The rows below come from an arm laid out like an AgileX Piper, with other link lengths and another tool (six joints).
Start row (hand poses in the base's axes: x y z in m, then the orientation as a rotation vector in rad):
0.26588 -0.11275 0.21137 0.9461 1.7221 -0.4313
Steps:
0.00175 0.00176 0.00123 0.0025 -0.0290 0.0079
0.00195 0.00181 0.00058 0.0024 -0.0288 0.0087
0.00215 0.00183 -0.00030 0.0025 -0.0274 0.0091
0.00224 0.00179 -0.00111 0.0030 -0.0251 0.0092
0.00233 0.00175 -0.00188 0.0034 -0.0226 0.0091
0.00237 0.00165 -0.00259 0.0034 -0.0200 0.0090
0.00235 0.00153 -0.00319 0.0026 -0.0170 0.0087
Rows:
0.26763 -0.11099 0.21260 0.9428 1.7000 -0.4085
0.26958 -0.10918 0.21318 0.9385 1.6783 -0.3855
0.27173 -0.10735 0.21288 0.9338 1.6580 -0.3630
0.27397 -0.10556 0.21177 0.9292 1.6399 -0.3414
0.27630 -0.10381 0.20989 0.9248 1.6240 -0.3209
0.27867 -0.10216 0.20730 0.9203 1.6104 -0.3019
0.28102 -0.10063 0.20411 0.9154 1.5991 -0.2853

